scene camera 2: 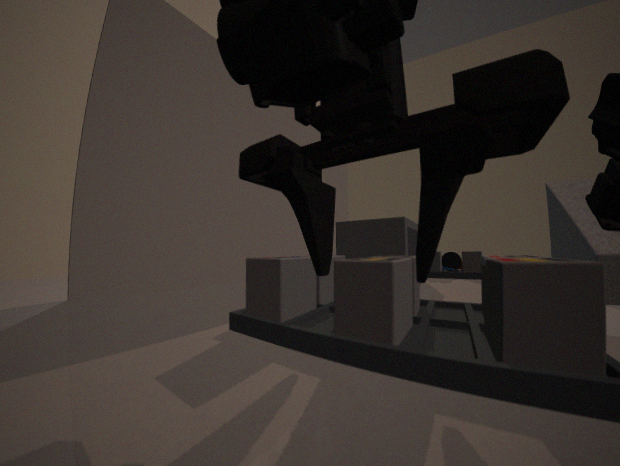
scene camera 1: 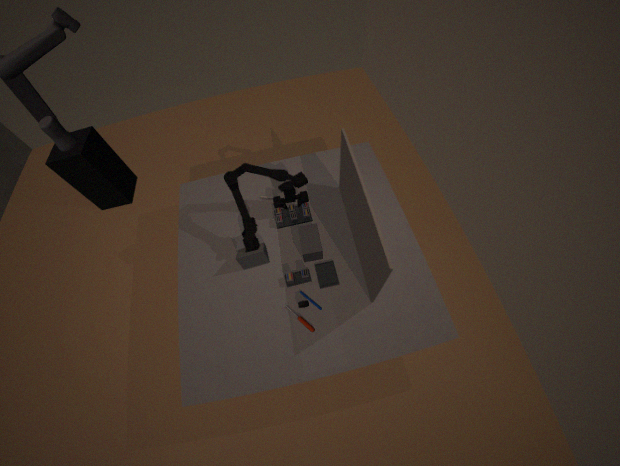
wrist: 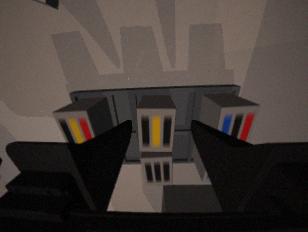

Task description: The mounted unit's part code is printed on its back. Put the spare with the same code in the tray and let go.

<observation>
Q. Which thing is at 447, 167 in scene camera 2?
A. The gripper.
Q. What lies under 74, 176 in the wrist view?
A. The gripper.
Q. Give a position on a tall grey panel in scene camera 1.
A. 376, 264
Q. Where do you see a spare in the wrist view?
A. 230, 114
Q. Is the gripper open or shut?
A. Open.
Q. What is the gripper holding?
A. Nothing.
</observation>
